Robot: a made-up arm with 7 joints.
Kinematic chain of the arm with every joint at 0, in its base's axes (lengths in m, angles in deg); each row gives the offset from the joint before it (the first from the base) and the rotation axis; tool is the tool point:
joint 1: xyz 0 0 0.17 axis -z
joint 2: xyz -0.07 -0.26 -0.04 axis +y
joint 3: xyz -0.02 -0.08 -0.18 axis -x
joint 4: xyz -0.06 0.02 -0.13 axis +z
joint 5: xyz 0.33 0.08 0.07 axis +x
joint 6: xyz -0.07 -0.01 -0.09 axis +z
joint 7: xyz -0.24 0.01 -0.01 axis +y
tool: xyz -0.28 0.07 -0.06
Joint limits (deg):
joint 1: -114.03..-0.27
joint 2: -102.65..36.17
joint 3: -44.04..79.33
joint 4: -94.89..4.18
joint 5: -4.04..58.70
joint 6: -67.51..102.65
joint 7: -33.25..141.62
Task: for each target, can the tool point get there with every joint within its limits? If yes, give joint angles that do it. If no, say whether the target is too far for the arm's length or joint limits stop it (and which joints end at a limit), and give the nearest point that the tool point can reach.
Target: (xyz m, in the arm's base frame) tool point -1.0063 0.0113 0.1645
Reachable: no: joint limits stop it (at a limit: joint 1, joint 2, joint 3, joint 4) | nearest point -0.7437 -0.1759 0.0343 | short by 0.348 m
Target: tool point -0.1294 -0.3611 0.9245
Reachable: no: joint limits stop it (at a limit: joint 1, joint 2, joint 3, joint 6) | nearest point -0.0490 -0.3720 0.6919 | short by 0.246 m
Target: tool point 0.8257 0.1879 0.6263
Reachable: no: joint limits stop it (at a limit: joint 2, joint 3, joint 5, joint 6, joint 7) | nearest point 0.7683 0.1748 0.5765 | short by 0.077 m
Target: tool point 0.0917 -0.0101 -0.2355
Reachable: yes | joints -8.99 -62.69 17.24 -11.47 28.78 -13.37 18.25
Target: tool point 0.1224 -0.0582 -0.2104
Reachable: yes | joints -84.62 -39.82 59.70 -12.91 45.14 -14.53 55.10
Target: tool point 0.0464 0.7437 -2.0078
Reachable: no: too far | nearest point 0.2276 0.3285 -0.6819 | short by 1.401 m
